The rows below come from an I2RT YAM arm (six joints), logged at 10 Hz.
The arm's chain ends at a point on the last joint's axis. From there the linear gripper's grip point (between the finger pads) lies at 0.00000 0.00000 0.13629 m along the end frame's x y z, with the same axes.
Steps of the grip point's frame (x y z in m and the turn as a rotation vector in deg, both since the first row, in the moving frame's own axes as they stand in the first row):
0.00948 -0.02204 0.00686 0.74 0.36 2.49
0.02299 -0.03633 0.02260 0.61 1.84 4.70
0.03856 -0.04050 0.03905 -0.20 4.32 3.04
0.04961 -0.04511 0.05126 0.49 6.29 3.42
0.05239 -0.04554 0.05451 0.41 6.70 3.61
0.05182 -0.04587 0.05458 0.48 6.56 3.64
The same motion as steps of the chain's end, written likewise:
0.00859 -0.02030 0.00687 0.74 0.36 2.49
0.01856 -0.03506 0.02268 0.61 1.84 4.70
0.02831 -0.04125 0.03944 -0.20 4.32 3.04
0.03465 -0.04439 0.05209 0.49 6.29 3.42
0.03647 -0.04507 0.05544 0.41 6.70 3.61
0.03622 -0.04523 0.05548 0.48 6.56 3.64

